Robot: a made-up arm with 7 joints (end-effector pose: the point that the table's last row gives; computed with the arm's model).
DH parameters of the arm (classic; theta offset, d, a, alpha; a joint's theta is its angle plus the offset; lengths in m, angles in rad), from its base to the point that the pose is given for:
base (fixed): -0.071 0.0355 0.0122 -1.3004
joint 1: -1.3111 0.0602 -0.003 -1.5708
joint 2: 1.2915 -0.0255 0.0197 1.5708
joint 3: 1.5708 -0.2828 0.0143 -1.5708
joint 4: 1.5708 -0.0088 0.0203 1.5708
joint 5: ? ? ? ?
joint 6: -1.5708 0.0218 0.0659 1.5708
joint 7: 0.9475 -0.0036 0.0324 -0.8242
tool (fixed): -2.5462 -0.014 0 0
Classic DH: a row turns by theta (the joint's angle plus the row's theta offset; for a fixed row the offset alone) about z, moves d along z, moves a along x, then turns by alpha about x.
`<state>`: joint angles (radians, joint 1 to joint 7).
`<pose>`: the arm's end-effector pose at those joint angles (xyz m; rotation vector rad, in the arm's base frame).
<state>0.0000 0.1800 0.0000 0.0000 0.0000 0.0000 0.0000</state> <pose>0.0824 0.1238 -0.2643 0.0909 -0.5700 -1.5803</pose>
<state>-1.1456 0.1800 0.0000 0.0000 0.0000 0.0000 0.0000</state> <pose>0.3358 0.0400 -0.0274 0.8830 -1.5475 -1.7132</pose>
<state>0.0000 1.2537 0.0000 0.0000 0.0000 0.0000 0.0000</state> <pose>0.1340 0.3414 -0.0627 0.8181 0.3066 -1.9930</pose>
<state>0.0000 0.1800 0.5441 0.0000 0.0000 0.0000 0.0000</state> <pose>0.0459 0.2046 -0.2398 0.3868 -0.4691 -1.1091</pose>
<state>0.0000 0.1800 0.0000 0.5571 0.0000 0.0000 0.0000</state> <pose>0.0349 0.1381 -0.3328 -0.2861 -0.1140 -1.4366</pose>
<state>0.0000 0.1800 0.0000 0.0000 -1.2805 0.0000 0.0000</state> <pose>0.0701 0.1112 -0.3127 -0.7152 -1.3610 -0.7165</pose>
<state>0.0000 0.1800 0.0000 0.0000 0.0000 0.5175 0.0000</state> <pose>0.0535 0.1318 -0.3020 -0.2602 -0.1462 -1.4493</pose>
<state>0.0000 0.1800 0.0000 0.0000 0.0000 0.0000 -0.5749</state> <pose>0.0881 0.1061 -0.2691 -0.2730 -0.6570 -2.0533</pose>
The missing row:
joint 5: 0 0.0603 -0.0222 -1.5708
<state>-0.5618 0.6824 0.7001 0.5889 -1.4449 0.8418 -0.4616</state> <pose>0.2170 0.2650 -0.2316 -0.8757 -1.7758 -0.9672</pose>
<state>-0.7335 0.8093 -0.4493 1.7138 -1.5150 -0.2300 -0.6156</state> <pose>0.1539 0.3747 -0.2248 -0.0600 -0.7700 -0.8509</pose>
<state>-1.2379 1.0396 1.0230 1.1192 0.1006 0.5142 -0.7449</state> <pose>0.2855 0.3846 -0.0537 -0.0527 -1.1762 -1.1379</pose>
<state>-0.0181 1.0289 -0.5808 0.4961 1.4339 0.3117 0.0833</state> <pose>0.0653 0.2960 -0.2179 -1.1205 -1.9273 2.0896</pose>
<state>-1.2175 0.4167 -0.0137 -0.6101 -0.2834 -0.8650 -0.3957</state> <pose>0.1871 0.0984 0.0293 -1.5215 1.6355 0.9335</pose>
